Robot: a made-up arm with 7 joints. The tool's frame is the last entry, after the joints. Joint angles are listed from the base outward.
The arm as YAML. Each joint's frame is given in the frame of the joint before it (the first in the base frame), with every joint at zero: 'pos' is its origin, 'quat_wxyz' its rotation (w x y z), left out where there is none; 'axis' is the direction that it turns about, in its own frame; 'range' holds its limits. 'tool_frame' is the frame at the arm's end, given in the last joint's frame.
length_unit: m
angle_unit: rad
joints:
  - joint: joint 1
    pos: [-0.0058, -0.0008, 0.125]
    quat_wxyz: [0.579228, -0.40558, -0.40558, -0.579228]
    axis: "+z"
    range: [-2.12, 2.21]
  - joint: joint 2
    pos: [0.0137, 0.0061, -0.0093]
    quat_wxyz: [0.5, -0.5, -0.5, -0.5]
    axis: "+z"
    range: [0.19, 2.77]
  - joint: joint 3
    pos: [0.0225, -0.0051, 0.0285]
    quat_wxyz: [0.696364, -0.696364, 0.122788, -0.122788]
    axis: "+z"
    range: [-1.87, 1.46]
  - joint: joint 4
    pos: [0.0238, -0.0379, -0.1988]
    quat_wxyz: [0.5, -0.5, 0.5, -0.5]
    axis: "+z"
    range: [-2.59, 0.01]
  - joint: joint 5
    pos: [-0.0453, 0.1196, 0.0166]
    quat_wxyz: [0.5, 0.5, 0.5, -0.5]
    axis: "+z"
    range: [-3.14, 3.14]
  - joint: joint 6
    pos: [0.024, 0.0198, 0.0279]
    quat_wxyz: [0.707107, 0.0, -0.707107, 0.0]
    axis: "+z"
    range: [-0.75, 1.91]
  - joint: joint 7
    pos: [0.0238, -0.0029, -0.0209]
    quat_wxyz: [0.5, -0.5, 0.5, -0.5]
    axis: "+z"
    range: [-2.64, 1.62]
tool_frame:
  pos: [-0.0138, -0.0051, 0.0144]
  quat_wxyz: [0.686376, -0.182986, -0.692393, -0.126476]
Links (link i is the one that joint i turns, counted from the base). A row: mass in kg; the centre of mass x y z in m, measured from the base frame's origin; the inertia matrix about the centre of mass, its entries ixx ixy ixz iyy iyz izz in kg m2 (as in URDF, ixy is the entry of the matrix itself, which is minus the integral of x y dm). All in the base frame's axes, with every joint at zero. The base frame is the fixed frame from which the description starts. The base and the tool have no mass.
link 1: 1.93; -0.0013 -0.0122 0.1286; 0.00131 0 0 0.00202 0.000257 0.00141
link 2: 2.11; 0.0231 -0.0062 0.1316; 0.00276 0 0 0.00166 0 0.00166
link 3: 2; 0.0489 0.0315 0.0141; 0.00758 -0.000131 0.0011 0.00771 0.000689 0.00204
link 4: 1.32; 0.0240 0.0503 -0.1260; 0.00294 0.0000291 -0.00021 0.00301 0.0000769 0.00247
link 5: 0.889; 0.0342 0.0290 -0.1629; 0.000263 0 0 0.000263 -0.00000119 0.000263
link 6: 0.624; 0.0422 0.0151 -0.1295; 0.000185 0 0 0.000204 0 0.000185
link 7: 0.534; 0.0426 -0.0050 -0.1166; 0.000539 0 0 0.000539 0 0.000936
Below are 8 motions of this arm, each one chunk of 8 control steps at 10 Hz.
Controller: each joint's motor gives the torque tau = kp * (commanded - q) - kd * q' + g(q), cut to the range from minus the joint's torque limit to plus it. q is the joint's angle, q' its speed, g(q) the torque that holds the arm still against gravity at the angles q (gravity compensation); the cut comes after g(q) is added. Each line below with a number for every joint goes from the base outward.
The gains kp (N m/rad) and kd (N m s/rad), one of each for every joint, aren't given. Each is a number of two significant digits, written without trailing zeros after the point. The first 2 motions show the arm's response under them.
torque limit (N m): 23 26 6.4 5.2 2.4 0.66 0.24
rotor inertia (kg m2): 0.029 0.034 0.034 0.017 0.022 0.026 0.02
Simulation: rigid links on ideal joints. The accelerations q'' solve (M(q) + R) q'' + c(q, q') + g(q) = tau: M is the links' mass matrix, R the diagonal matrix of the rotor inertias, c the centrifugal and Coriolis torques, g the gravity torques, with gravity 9.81 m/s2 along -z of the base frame. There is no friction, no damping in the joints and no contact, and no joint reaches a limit. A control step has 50 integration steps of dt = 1/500 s. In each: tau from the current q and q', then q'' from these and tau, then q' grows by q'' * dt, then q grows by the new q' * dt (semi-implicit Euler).
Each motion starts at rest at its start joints. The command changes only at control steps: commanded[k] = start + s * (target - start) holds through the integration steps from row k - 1 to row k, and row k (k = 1, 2, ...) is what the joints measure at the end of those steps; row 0 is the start. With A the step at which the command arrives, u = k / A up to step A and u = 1 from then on. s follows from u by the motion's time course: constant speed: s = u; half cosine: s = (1 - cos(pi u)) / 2; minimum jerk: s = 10 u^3 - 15 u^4 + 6 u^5; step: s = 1 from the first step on.
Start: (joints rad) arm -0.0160 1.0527 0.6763 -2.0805 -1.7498 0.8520 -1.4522
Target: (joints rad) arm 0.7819 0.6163 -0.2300 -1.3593 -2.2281 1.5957 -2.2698
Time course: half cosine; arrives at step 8
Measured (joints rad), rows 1 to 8:
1: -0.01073 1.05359 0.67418 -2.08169 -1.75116 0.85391 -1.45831
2: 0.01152 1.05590 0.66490 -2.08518 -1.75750 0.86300 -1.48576
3: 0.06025 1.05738 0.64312 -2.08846 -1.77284 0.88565 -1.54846
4: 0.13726 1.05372 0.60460 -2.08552 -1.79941 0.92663 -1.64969
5: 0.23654 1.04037 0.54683 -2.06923 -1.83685 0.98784 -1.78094
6: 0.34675 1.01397 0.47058 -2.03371 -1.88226 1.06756 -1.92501
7: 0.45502 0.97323 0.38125 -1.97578 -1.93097 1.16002 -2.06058
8: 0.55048 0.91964 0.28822 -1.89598 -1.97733 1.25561 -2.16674
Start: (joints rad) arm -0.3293 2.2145 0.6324 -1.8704 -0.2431 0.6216 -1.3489
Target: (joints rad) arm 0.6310 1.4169 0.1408 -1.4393 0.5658 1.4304 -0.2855
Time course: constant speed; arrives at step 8
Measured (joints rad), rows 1 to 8:
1: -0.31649 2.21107 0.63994 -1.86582 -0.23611 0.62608 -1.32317
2: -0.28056 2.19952 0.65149 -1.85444 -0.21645 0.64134 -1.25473
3: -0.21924 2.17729 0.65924 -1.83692 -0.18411 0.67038 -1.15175
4: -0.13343 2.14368 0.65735 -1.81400 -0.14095 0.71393 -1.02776
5: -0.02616 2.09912 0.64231 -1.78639 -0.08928 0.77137 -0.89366
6: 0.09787 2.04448 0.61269 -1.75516 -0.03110 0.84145 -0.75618
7: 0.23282 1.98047 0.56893 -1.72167 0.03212 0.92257 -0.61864
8: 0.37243 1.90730 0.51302 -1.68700 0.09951 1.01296 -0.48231
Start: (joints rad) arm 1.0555 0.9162 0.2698 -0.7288 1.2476 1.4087 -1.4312
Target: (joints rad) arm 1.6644 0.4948 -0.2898 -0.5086 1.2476 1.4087 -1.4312
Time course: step
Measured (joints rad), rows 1 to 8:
1: 1.14169 0.91844 0.21735 -0.78644 1.25535 1.41080 -1.42995
2: 1.27216 0.89808 0.14821 -0.83227 1.26135 1.41495 -1.42980
3: 1.38860 0.85094 0.08507 -0.82959 1.26378 1.42006 -1.43042
4: 1.48469 0.78788 0.02658 -0.79331 1.26425 1.42574 -1.43085
5: 1.56246 0.71983 -0.02686 -0.74022 1.26303 1.43127 -1.43087
6: 1.62412 0.65469 -0.07414 -0.68219 1.26007 1.43576 -1.43065
7: 1.67113 0.59733 -0.11460 -0.62651 1.25554 1.43853 -1.43041
8: 1.70455 0.55017 -0.14830 -0.57730 1.25001 1.43932 -1.43027

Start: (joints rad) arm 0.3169 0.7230 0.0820 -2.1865 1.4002 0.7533 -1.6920
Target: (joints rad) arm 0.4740 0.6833 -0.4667 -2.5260 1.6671 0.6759 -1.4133
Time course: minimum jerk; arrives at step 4
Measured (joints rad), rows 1 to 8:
1: 0.31956 0.72413 0.07801 -2.18994 1.40230 0.75296 -1.68633
2: 0.33372 0.72896 0.05650 -2.20871 1.41378 0.75101 -1.65527
3: 0.36244 0.73466 0.01102 -2.24820 1.43831 0.74632 -1.59037
4: 0.39602 0.73463 -0.04716 -2.29577 1.46886 0.73911 -1.51599
5: 0.42549 0.72796 -0.10626 -2.33785 1.49764 0.73014 -1.45908
6: 0.44820 0.71792 -0.16151 -2.37061 1.52218 0.72026 -1.42620
7: 0.46431 0.70736 -0.21129 -2.39542 1.54268 0.71029 -1.41159
8: 0.47471 0.69790 -0.25496 -2.41461 1.55986 0.70096 -1.40751

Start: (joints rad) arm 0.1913 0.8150 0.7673 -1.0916 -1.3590 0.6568 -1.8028
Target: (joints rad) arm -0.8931 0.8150 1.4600 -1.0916 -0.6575 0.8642 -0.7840
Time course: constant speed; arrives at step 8
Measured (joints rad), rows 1 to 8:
1: 0.17253 0.81377 0.78082 -1.07740 -1.35981 0.65532 -1.77796
2: 0.12311 0.81046 0.80998 -1.04953 -1.35737 0.65327 -1.71210
3: 0.04470 0.80512 0.84946 -1.01821 -1.34746 0.65311 -1.61333
4: -0.05780 0.79786 0.89510 -0.99082 -1.32789 0.65695 -1.49479
5: -0.17880 0.78888 0.94445 -0.97064 -1.29807 0.66614 -1.36695
6: -0.31298 0.77861 0.99632 -0.95796 -1.25847 0.68110 -1.23604
7: -0.45566 0.76779 1.05034 -0.95147 -1.21021 0.70146 -1.10501
8: -0.60303 0.75729 1.10654 -0.94937 -1.15466 0.72626 -0.97487

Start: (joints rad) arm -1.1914 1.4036 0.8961 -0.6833 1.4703 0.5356 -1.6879
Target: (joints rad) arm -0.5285 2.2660 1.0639 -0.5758 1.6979 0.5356 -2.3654
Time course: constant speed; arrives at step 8
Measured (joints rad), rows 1 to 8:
1: -1.16912 1.41083 0.89679 -0.67926 1.47202 0.53472 -1.70438
2: -1.12173 1.43077 0.90034 -0.66723 1.47657 0.53271 -1.74850
3: -1.05843 1.46411 0.90816 -0.64780 1.48467 0.53021 -1.81483
4: -0.98645 1.51030 0.92050 -0.62321 1.49681 0.52797 -1.89432
5: -0.91048 1.56838 0.93682 -0.59602 1.51307 0.52664 -1.97975
6: -0.83340 1.63726 0.95620 -0.56858 1.53315 0.52662 -2.06686
7: -0.75674 1.71572 0.97763 -0.54284 1.55648 0.52810 -2.15373
8: -0.68114 1.80252 1.00018 -0.52018 1.58232 0.53101 -2.23981

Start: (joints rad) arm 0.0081 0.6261 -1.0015 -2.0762 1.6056 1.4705 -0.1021
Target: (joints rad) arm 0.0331 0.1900 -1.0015 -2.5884 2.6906 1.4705 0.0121
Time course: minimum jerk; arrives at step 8
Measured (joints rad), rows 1 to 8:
1: 0.00825 0.62554 -1.00119 -2.07674 1.60660 1.47048 -0.10172
2: 0.00926 0.62153 -0.99926 -2.08070 1.61396 1.47029 -0.09904
3: 0.01191 0.60925 -0.99458 -2.09304 1.63690 1.46965 -0.09122
4: 0.01636 0.58455 -0.98749 -2.11824 1.68353 1.46831 -0.07664
5: 0.02201 0.54628 -0.97985 -2.15771 1.75607 1.46628 -0.05634
6: 0.02773 0.49738 -0.97425 -2.20849 1.84931 1.46384 -0.03385
7: 0.03229 0.44413 -0.97295 -2.26395 1.95227 1.46153 -0.01380
8: 0.03486 0.39344 -0.97665 -2.31674 2.05304 1.46001 0.00036

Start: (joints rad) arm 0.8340 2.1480 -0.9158 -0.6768 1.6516 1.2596 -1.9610
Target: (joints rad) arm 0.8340 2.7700 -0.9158 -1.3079 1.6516 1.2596 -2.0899
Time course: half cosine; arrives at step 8
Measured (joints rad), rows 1 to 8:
1: 0.83444 2.14980 -0.91672 -0.67935 1.65141 1.25964 -1.96193
2: 0.83621 2.15801 -0.92004 -0.69084 1.65048 1.25983 -1.96616
3: 0.83976 2.17757 -0.92620 -0.71758 1.64829 1.26031 -1.97588
4: 0.84454 2.21159 -0.93438 -0.76227 1.64484 1.26119 -1.99170
5: 0.84936 2.26042 -0.94299 -0.82299 1.64080 1.26251 -2.01237
6: 0.85282 2.32148 -0.94995 -0.89376 1.63717 1.26415 -2.03525
7: 0.85381 2.38968 -0.95318 -0.96606 1.63493 1.26583 -2.05696
8: 0.85178 2.45814 -0.95106 -1.03074 1.63470 1.26712 -2.07411

